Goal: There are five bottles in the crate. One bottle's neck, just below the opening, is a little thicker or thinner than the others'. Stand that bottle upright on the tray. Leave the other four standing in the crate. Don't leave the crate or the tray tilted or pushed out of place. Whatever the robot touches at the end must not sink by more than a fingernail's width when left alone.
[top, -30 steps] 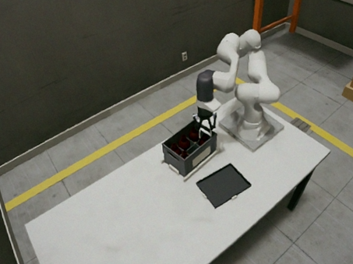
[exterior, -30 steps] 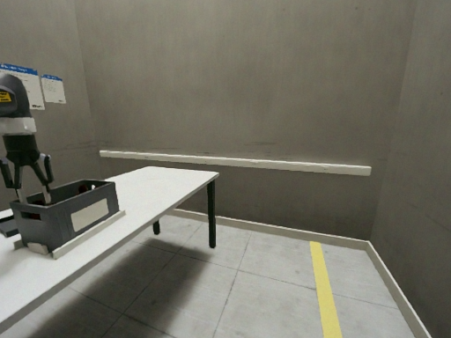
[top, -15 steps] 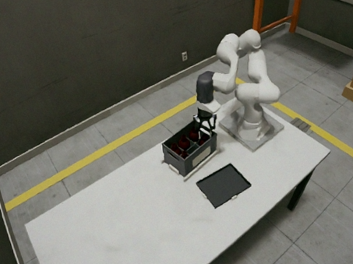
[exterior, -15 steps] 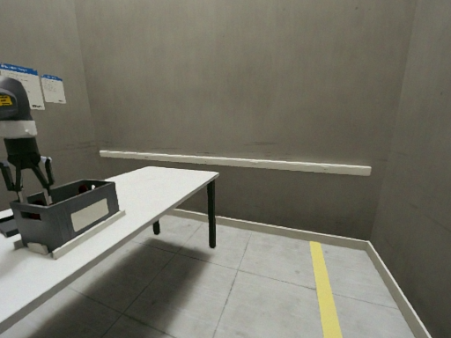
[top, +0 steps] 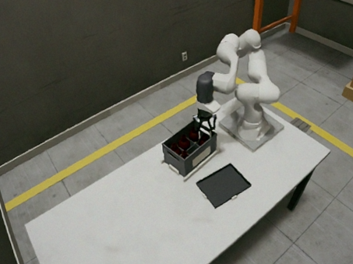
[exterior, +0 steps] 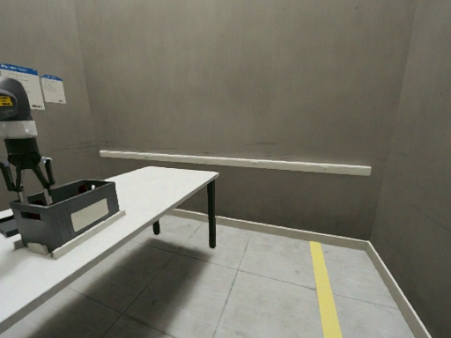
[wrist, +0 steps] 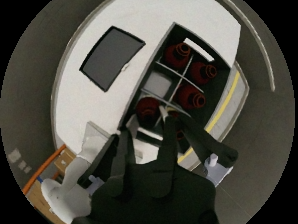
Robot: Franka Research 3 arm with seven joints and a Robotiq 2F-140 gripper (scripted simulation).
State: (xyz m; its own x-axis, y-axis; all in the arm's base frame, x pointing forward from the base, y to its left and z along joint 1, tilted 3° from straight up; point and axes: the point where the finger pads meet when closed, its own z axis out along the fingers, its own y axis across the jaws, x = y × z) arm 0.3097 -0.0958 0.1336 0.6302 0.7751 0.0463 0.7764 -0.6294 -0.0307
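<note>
Now: the dark grey crate 9 cm below my hand, 9 cm ahead of it and 3 cm to the right of it. Also, from my hand: flat black tray: 25 cm to the left, 16 cm below, 9 cm ahead.
</note>
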